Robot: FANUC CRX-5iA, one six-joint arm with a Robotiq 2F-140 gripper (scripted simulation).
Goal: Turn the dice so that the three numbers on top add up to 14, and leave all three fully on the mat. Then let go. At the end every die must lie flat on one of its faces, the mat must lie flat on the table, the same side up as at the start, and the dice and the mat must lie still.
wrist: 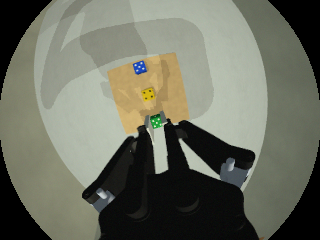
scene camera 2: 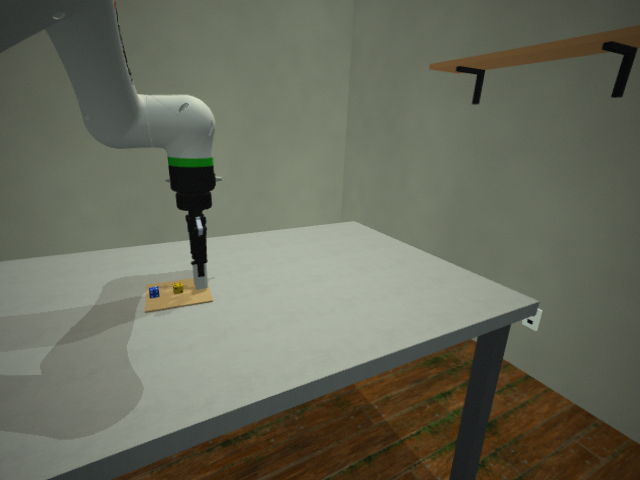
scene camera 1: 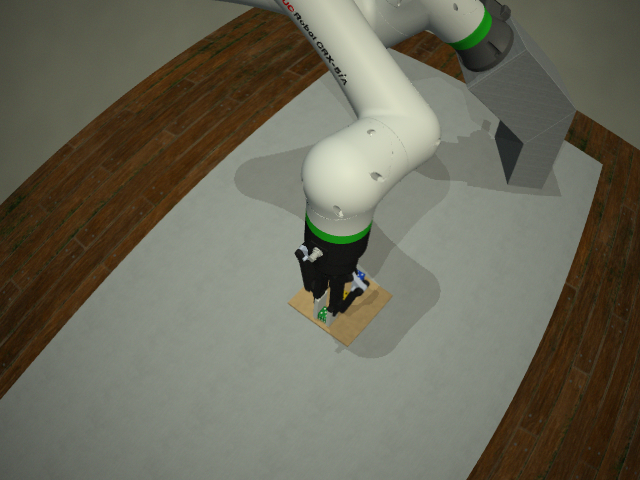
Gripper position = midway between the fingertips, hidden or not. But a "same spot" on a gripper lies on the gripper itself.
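You can see the gripper in scene camera 1 [325, 316], and it's there in scene camera 2 and the wrist view too. On the gripper, [scene camera 2: 198, 245] and [wrist: 108, 162] are the same spot.
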